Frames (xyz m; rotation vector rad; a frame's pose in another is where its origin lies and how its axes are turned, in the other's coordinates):
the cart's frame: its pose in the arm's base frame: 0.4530 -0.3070 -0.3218 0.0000 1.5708 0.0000
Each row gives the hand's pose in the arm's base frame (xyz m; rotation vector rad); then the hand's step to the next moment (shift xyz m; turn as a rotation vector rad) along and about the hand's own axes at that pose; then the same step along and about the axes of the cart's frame.
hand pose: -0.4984 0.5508 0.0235 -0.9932 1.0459 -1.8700
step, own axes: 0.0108 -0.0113 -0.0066 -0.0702 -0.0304 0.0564
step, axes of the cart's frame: -0.0105 -0.0032 -0.0129 -0.0295 0.0557 0.0711
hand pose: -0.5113 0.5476 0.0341 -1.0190 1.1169 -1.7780
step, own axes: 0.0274 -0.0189 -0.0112 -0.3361 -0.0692 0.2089
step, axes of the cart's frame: -0.0203 -0.0157 -0.0240 -0.0523 0.2619 0.3001
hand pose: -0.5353 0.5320 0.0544 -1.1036 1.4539 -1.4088
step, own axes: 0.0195 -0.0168 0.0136 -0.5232 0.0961 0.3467
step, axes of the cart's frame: -0.0165 -0.0225 0.0082 0.1231 0.4003 0.4773
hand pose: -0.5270 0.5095 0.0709 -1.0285 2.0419 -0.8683
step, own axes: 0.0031 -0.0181 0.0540 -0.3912 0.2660 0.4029
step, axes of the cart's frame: 0.0159 -0.0248 0.0489 0.3244 0.3530 0.3954
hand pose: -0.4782 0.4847 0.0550 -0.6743 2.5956 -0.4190
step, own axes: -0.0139 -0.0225 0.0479 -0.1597 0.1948 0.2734
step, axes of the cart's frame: 0.0283 -0.0202 0.0423 0.2598 0.1967 0.1790
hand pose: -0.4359 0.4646 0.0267 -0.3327 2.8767 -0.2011
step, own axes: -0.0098 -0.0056 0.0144 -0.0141 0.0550 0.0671
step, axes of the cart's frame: 0.0108 -0.0046 0.0140 0.0704 0.0492 0.0187
